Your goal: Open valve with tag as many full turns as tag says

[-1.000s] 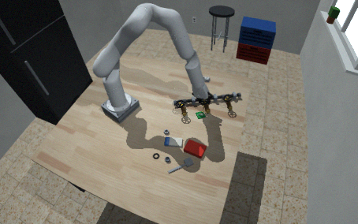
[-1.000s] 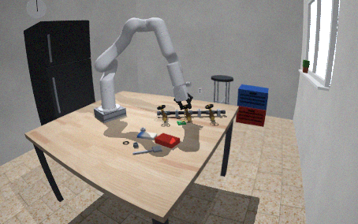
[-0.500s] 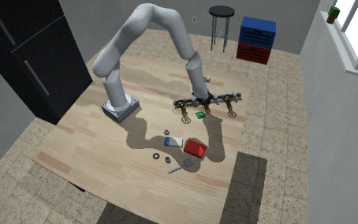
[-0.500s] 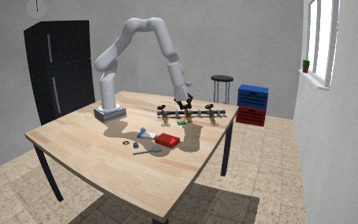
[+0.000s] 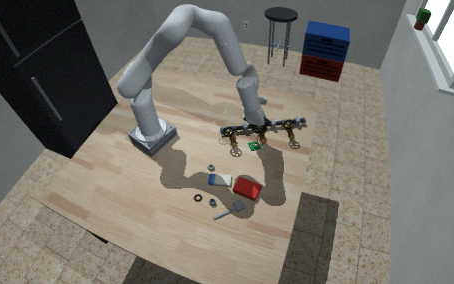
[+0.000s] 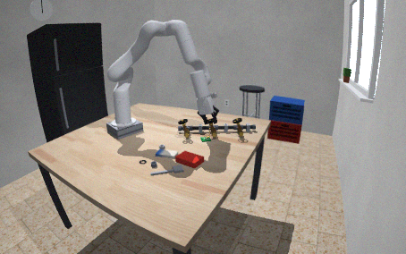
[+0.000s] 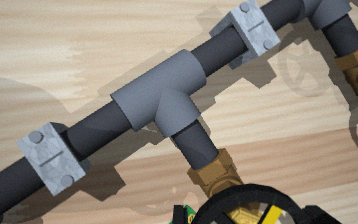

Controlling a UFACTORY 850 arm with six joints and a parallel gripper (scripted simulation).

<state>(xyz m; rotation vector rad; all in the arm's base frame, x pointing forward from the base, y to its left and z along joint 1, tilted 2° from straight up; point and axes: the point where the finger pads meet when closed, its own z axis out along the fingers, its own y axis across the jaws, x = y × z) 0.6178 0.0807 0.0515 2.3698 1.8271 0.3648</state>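
The green tag is 30 mm behind my hand, 50 mm to the right of it and 100 mm below it. The rest, counted from my hand: grey scraper 60 mm behind, 440 mm to the right, 100 mm below; red box 10 mm behind, 330 mm to the right, 90 mm below; white block 150 mm behind, 300 mm to the right, 100 mm below.
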